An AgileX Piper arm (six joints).
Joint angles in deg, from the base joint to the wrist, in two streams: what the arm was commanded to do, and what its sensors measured. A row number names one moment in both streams.
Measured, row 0:
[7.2 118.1 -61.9 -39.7 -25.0 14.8]
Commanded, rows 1 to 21:
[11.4 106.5 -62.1 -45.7 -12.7 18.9]
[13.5 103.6 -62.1 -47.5 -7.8 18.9]
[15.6 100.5 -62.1 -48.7 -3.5 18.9]
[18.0 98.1 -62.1 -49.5 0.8 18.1]
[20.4 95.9 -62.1 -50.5 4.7 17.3]
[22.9 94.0 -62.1 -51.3 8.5 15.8]
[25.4 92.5 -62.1 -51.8 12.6 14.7]
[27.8 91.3 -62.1 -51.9 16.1 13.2]
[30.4 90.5 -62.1 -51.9 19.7 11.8]
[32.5 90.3 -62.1 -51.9 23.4 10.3]
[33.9 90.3 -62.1 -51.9 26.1 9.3]
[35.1 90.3 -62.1 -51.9 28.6 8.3]
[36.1 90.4 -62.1 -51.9 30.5 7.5]
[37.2 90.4 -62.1 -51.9 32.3 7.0]
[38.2 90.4 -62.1 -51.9 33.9 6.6]
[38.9 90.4 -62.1 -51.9 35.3 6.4]
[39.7 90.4 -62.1 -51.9 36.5 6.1]
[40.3 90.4 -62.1 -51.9 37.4 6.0]
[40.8 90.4 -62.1 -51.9 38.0 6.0]
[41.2 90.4 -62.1 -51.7 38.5 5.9]
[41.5 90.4 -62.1 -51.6 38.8 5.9]
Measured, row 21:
[40.0 90.9 -61.9 -51.5 36.0 6.6]
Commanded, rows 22 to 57:
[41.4 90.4 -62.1 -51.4 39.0 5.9]
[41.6 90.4 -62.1 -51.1 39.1 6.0]
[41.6 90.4 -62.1 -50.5 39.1 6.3]
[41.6 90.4 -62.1 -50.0 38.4 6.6]
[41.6 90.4 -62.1 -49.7 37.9 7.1]
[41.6 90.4 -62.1 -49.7 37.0 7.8]
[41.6 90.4 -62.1 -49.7 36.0 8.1]
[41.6 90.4 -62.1 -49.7 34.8 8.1]
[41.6 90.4 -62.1 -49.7 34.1 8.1]
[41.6 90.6 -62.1 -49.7 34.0 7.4]
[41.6 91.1 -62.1 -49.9 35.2 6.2]
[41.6 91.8 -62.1 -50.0 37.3 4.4]
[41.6 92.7 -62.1 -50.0 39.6 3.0]
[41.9 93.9 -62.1 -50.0 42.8 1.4]
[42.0 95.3 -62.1 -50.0 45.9 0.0]
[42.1 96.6 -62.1 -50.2 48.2 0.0]
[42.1 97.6 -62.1 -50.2 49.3 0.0]
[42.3 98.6 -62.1 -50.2 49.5 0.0]
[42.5 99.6 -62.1 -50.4 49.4 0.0]
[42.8 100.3 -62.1 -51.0 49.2 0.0]
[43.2 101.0 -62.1 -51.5 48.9 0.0]
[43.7 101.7 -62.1 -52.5 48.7 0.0]
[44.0 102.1 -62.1 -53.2 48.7 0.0]
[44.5 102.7 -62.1 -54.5 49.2 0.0]
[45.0 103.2 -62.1 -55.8 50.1 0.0]
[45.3 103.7 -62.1 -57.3 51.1 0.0]
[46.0 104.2 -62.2 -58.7 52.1 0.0]
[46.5 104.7 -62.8 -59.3 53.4 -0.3]
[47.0 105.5 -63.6 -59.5 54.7 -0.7]
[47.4 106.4 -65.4 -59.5 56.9 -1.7]
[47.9 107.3 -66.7 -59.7 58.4 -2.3]
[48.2 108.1 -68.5 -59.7 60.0 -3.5]
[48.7 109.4 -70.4 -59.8 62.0 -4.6]
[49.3 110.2 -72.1 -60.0 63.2 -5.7]
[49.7 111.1 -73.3 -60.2 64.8 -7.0]
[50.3 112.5 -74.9 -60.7 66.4 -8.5]
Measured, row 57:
[48.6 109.1 -69.4 -58.5 60.3 -3.7]
